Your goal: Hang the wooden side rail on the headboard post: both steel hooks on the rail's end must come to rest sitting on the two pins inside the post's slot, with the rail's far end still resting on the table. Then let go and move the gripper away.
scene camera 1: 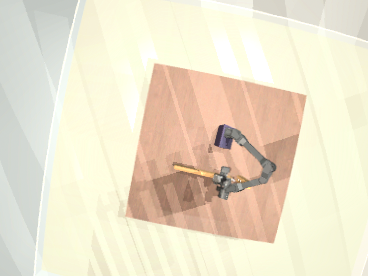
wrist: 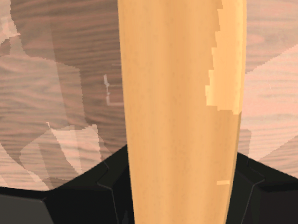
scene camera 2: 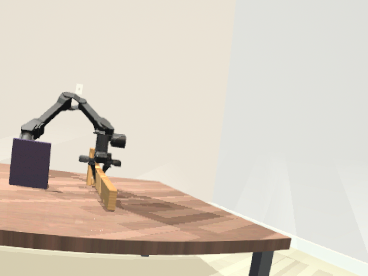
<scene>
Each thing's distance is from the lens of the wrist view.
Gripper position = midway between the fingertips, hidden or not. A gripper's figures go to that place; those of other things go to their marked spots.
my gripper (wrist: 170, 143): 0.10 m
wooden side rail (wrist: 182, 75): 0.04 m
</scene>
